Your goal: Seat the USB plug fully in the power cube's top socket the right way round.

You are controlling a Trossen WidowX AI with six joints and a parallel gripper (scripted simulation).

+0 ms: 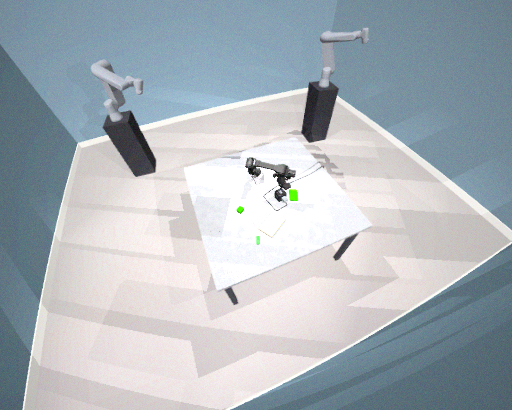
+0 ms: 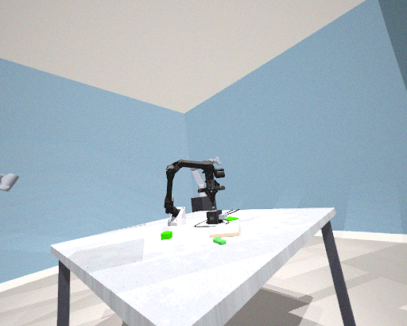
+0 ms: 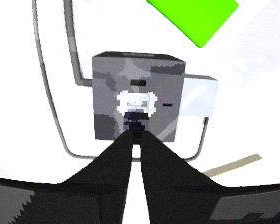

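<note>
The dark USB plug lies 10 mm below my gripper tip. Round my gripper tip: white USB socket (60 mm below); then flat green block (10 mm ahead, 120 mm to the left, 130 mm below); then tan board (250 mm ahead, 160 mm to the right, 120 mm below).
</note>
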